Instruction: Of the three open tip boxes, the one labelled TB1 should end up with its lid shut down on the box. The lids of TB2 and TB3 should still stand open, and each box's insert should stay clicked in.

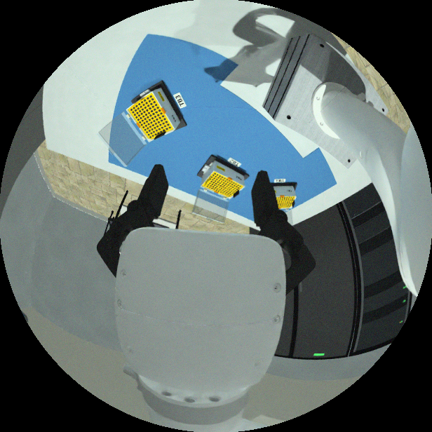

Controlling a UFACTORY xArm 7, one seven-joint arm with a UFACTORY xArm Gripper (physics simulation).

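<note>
The tip box labelled TB1 (285,190) is at the right of the blue mat, partly hidden behind a gripper finger. Its yellow insert (286,202) sits in the box, and a small part of its clear lid (290,217) shows, standing open. The TB2 box (223,181) is near the middle, with its yellow insert in it and its clear lid (210,206) open. The TB3 box (152,116) is at the upper left, insert in, clear lid (121,140) open. My gripper (209,176) is wide open and empty, apart from the boxes.
The blue mat (200,125) lies on the white table (75,100). The arm's metal base plate (295,95) and the arm (370,135) are at the upper right. A dark cabinet (325,280) stands at the lower right, beyond the table edge. Each box stands in a dark holder.
</note>
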